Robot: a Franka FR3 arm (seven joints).
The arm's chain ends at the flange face. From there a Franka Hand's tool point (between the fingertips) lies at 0.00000 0.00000 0.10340 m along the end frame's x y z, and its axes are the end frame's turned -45 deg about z.
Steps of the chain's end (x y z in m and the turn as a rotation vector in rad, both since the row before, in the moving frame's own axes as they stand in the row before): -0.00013 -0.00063 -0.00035 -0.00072 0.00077 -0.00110; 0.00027 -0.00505 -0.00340 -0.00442 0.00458 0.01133; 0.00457 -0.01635 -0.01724 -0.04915 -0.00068 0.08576; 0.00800 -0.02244 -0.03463 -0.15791 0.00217 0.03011; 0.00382 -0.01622 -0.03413 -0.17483 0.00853 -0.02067
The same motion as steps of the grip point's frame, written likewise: 0.00036 -0.00043 -0.00035 -0.00105 0.00004 -0.00110; 0.00377 -0.00272 -0.00340 -0.00636 0.00011 0.01133; 0.01100 -0.00495 -0.01736 -0.03427 -0.03524 0.08576; 0.01001 0.00127 -0.03592 -0.11319 -0.11012 0.03011; 0.00221 0.00469 -0.03571 -0.12966 -0.11759 -0.02067
